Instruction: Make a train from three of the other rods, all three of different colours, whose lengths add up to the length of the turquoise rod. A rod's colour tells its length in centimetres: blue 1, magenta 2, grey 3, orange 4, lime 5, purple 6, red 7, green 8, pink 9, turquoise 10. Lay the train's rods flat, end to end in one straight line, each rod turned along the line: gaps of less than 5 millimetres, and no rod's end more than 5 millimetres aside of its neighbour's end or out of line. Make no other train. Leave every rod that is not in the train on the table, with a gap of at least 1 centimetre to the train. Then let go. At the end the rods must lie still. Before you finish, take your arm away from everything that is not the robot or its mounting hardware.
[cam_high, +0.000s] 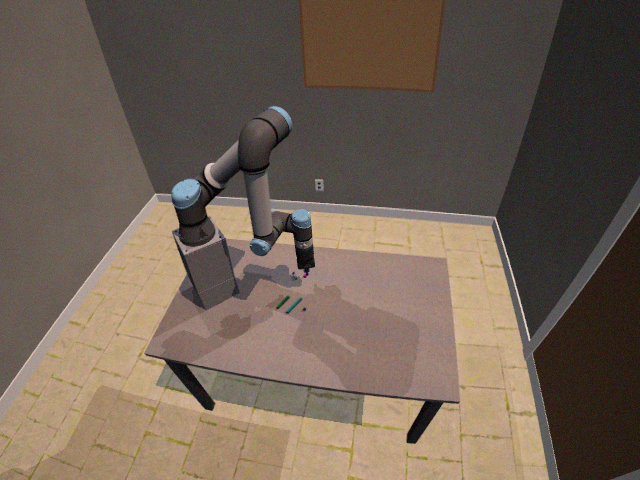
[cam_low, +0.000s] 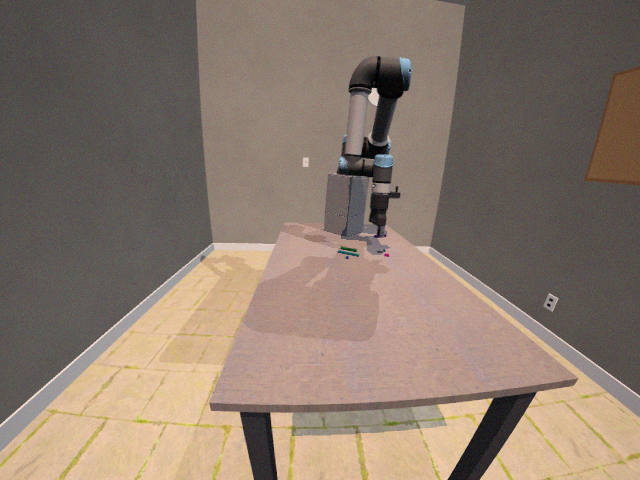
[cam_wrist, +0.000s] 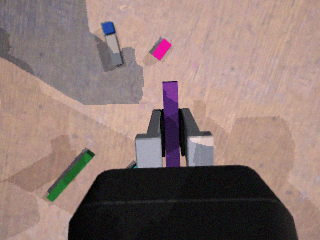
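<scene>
Now: hand 70 mm past the grey rod, 40 mm to the right of it and 110 mm above it. Round my hand: magenta rod (20 mm behind, 50 mm to the left, 110 mm below); purple rod (10 mm below); turquoise rod (50 mm behind, 130 mm to the right, 110 mm below).
</scene>
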